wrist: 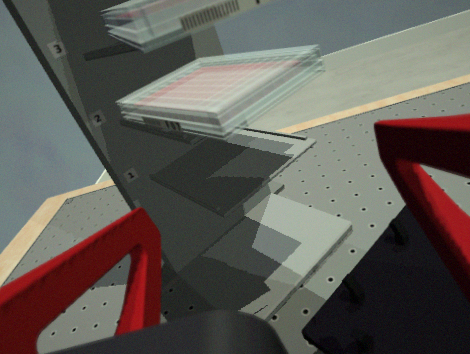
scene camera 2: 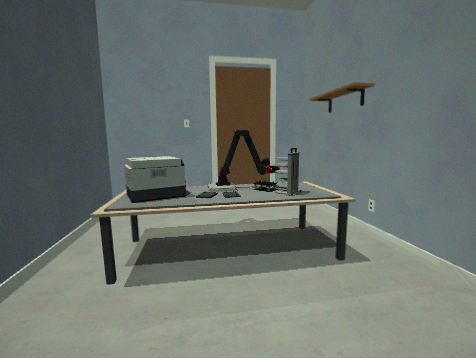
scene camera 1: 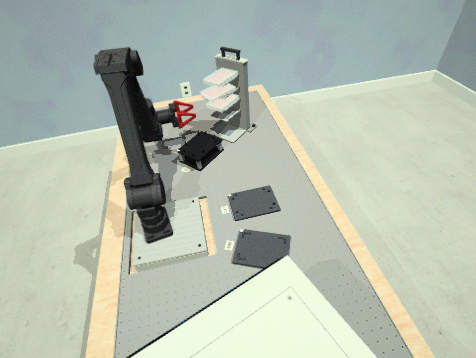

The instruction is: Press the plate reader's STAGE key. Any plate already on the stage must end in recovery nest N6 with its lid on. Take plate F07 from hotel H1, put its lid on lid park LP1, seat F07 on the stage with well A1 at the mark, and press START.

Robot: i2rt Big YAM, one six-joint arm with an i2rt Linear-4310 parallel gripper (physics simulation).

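Places are measured from the arm's base along level axes (x left, y back, z up), in millimetres.
Where they show: gripper, fingertip midpoint: [wrist: 257,183] [scene camera 2: 275,170] [scene camera 1: 194,110]; arm's base at its link origin: [scene camera 2: 222,184] [scene camera 1: 156,225].
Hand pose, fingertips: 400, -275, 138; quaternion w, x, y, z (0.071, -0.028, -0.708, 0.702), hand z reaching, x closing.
Observation:
Things, the pixels of their top centre, and the offset from my fingertips, as dx, dy, dz.
- lidded plate at its top centre: [wrist: 204,76] [scene camera 1: 222,99] +6, -129, +12
- shelf at its top centre: [wrist: 226,159] [scene camera 1: 225,112] +13, -140, -57
- plate reader at its top centre: [scene camera 2: 153,158] -996, +184, +131
My gripper [scene camera 1: 193,111] [scene camera 2: 273,169] [wrist: 257,183] is open and empty, in front of the plate hotel [scene camera 1: 243,95] [scene camera 2: 293,175] [wrist: 75,30] and a little apart from it. In the wrist view, a lidded plate [wrist: 220,95] with pink wells sits at the level marked 2, ahead of the fingers. Another plate [wrist: 150,25] with a barcode sits above it; its name is cut off. The shelf [wrist: 215,175] at level 1 is bare. The plate reader [scene camera 1: 280,310] [scene camera 2: 155,177] stands at the table's other end. Its stage and keys cannot be made out.
A raised black stand [scene camera 1: 201,145] [wrist: 390,295] is beside the hotel, below the gripper. Two low dark pads, one with pegs [scene camera 1: 254,202] and one with corner brackets [scene camera 1: 261,248], lie between the arm base and the reader; their labels are hard to read.

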